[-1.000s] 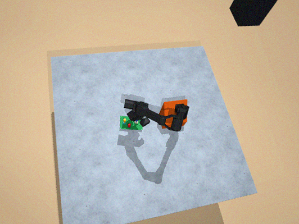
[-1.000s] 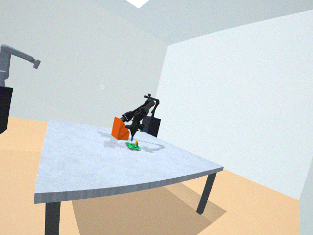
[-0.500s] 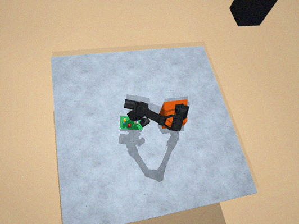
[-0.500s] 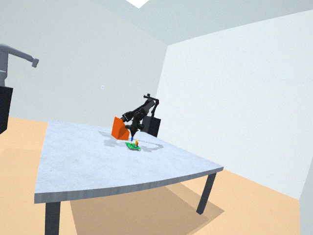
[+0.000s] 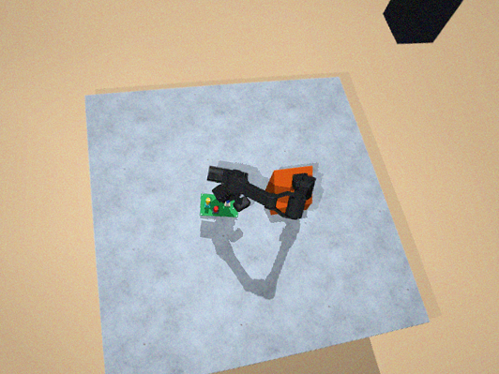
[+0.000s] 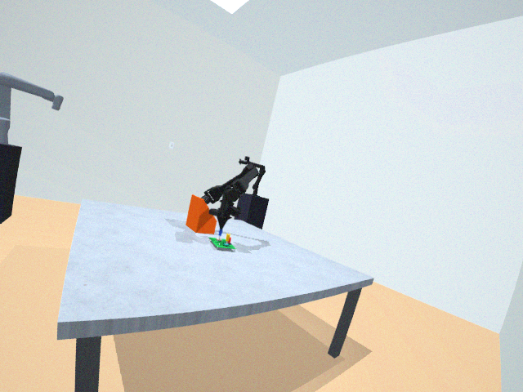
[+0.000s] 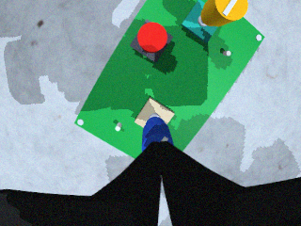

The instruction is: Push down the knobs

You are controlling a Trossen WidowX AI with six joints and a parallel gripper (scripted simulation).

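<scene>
Now: gripper tip 9 cm short of the yellow knob and 1 cm above it. Round my gripper tip: blue knob (1 cm below).
</scene>
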